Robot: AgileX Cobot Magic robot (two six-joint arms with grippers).
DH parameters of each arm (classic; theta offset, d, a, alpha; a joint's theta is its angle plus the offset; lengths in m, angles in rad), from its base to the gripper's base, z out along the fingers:
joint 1: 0 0.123 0 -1.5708
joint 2: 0.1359 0 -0.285 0
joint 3: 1.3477 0 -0.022 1.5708
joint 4: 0 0.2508 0 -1.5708
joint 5: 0 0 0.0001 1.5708
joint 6: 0 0.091 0 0
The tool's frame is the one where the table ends.
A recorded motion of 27 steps. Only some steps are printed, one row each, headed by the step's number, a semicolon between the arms.
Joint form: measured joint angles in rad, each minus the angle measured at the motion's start. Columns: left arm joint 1, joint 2, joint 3, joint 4, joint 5, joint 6; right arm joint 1, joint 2, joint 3, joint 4, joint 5, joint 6.
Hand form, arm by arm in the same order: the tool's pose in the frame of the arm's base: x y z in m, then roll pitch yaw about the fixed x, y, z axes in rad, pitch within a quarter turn. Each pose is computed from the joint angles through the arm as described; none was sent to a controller.
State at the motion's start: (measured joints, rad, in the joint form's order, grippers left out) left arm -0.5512 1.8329 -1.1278 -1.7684 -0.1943 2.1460; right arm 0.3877 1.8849 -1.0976 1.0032 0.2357 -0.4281
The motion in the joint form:
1: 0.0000 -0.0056 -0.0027 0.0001 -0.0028 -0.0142; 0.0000 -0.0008 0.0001 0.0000 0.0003 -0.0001
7: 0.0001 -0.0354 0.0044 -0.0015 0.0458 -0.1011; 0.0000 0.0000 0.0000 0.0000 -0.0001 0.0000
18: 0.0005 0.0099 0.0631 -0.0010 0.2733 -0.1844; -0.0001 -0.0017 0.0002 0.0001 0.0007 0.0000
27: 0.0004 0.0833 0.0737 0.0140 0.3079 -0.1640; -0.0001 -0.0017 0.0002 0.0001 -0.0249 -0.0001
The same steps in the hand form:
1: 0.3485 -0.1938 0.2068 2.5609 0.7824 2.0816; 0.3544 0.1642 0.1694 2.5517 0.5177 2.8841
7: 0.3439 -0.1960 0.2168 2.6578 0.8682 2.1652; 0.3544 0.1642 0.1691 2.5522 0.5174 2.8840
18: 0.3296 -0.2108 0.1851 2.9807 0.8874 2.2855; 0.3543 0.1641 0.1697 2.5510 0.5179 2.8837
27: 0.3290 -0.2141 0.1540 3.0111 0.8146 2.2596; 0.3561 0.1628 0.1703 2.5541 0.5373 2.8689

